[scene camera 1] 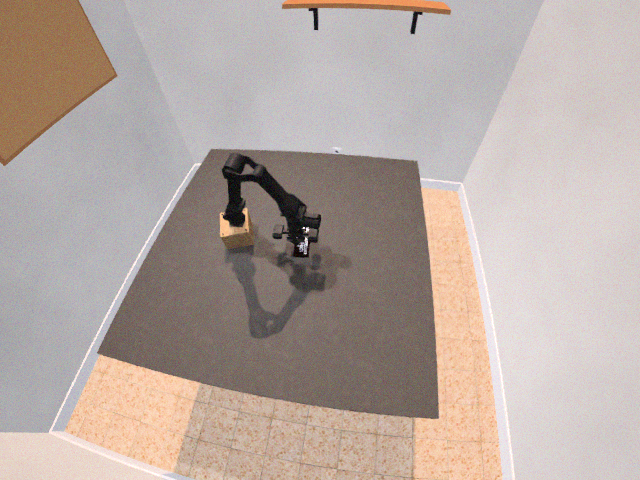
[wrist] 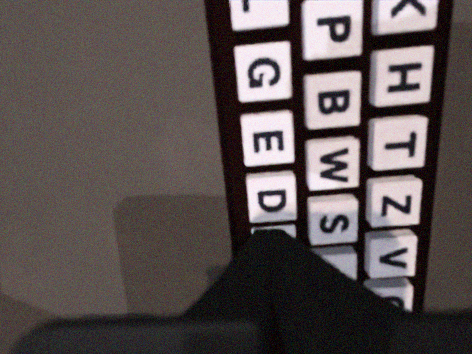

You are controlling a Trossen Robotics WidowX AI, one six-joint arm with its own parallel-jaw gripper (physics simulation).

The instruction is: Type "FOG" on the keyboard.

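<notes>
The keyboard is a narrow dark board with white letter keys, lying on the dark table. In the wrist view its letters are turned sideways. The G key is in the left column, above the E key and the D key. My gripper is shut and empty. Its tips cover most of the key just below D, and that key's letter is hidden. I cannot tell whether the tips touch it. A partly hidden key below V shows part of a rounded letter.
The arm's wooden base block stands on the dark table, left of the keyboard. Keys P, B, W and S run down the middle column; H, T, Z and V are in the right column. An orange shelf is on the back wall.
</notes>
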